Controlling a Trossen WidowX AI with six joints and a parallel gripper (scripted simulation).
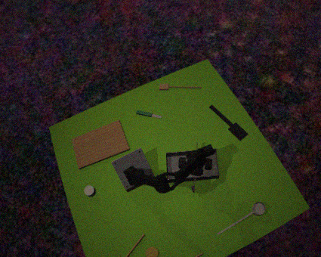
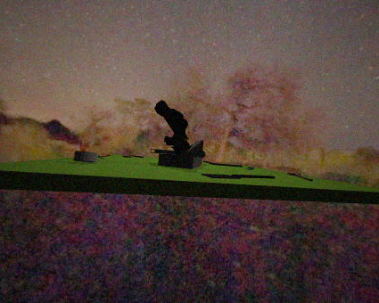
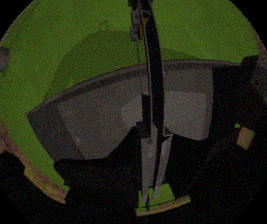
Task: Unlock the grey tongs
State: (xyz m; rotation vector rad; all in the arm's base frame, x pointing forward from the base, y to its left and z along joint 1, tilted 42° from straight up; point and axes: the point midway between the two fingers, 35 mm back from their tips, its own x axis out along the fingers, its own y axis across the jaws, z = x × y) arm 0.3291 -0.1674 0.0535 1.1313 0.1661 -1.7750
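Now: the roasting tin 30 mm to the left of my gripper tip. Also, from my gripper tip: black spatula (370 mm ahead, 140 mm to the left, 30 mm below); then wooden board (500 mm to the left, 420 mm behind, 20 mm below); then green-handled tool (500 mm to the left, 20 mm below, 20 mm behind).
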